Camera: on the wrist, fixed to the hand. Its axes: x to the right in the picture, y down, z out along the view.
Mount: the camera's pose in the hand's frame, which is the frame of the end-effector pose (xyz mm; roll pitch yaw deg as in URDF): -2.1 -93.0 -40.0 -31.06 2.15 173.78
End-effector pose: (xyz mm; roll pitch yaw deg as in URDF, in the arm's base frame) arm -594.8 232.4 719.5 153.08 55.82 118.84
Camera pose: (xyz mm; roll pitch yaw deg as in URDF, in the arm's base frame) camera -680.2 178.0 717.6 168.14 -60.25 -51.94
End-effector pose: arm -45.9 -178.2 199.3 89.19 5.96 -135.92
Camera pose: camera -10.5 -197.8 106.5 -119.77 -12.14 41.79
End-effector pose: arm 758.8 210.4 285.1 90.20 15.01 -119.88
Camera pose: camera 806.8 212.9 196.0 -120.43 -21.22 57.84
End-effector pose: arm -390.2 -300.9 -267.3 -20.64 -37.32 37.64
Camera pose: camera -327.5 -380.3 -272.3 -14.58 41.34 -149.10
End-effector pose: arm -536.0 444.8 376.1 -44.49 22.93 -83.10
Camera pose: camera -628.2 421.2 410.7 14.59 -17.01 93.85
